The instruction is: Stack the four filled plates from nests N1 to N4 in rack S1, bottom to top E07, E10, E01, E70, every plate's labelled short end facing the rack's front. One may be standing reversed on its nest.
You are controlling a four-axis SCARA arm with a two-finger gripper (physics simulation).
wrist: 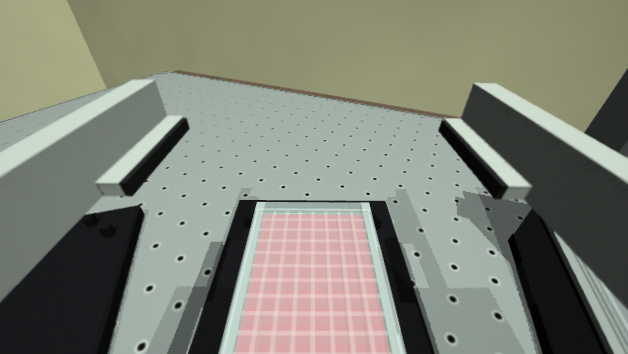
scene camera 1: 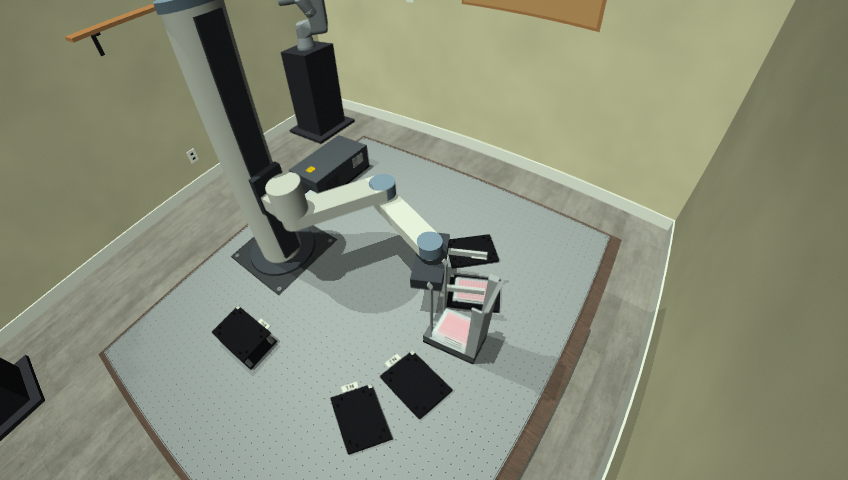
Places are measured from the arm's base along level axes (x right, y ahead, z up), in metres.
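Pixels of known places: gripper, fingertip midpoint: (wrist: 314, 105) (scene camera 1: 485, 273); arm's base, link origin: (scene camera 1: 283, 250).
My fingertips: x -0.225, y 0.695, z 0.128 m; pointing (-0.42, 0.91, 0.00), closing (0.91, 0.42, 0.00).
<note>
For each thing: its top centre in the pictures, then the offset to it from my fingertips. "*": a spot on its surface instead.
- pink plate, top centre: (wrist: 312, 279) (scene camera 1: 474, 289) dx +0.010, dy -0.022, dz -0.089 m
- Rack S1, top centre: (scene camera 1: 462, 282) dx +0.180, dy +0.015, dz +0.177 m
- pink top, surface spot: (scene camera 1: 453, 328) * dx +0.190, dy +0.008, dz -0.033 m
- N2, top centre: (scene camera 1: 415, 381) dx +0.357, dy -0.004, dz -0.093 m
- bare black nest, top centre: (scene camera 1: 472, 247) dx -0.137, dy -0.114, dz -0.093 m
- black block, top centre: (scene camera 1: 238, 330) dx +0.557, dy -0.502, dz -0.045 m
- dark controller box, surface spot: (scene camera 1: 330, 160) * dx -0.162, dy -0.787, dz +0.000 m
My gripper (scene camera 1: 485, 273) (wrist: 314, 105) is open and empty, above a pink plate (scene camera 1: 470, 299) (wrist: 310, 280) on a black nest (wrist: 217, 305) beside the rack. In the wrist view the plate lies between the two finger lines, its far short end shows no label, and its near end is cut off. Rack S1 (scene camera 1: 479, 333) stands next to this nest and holds clear plates with a pink top (scene camera 1: 453, 328); their labels cannot be read. Nests N1 (scene camera 1: 361, 419) and N2 (scene camera 1: 416, 383) are bare.
Another bare black nest (scene camera 1: 484, 243) (wrist: 105, 280) lies on the other side of the plate's nest. A black block (scene camera 1: 242, 336) stands left on the perforated table. The rack's tall uprights and back wall rise close to the gripper. A dark controller box (scene camera 1: 330, 160) stands behind the arm.
</note>
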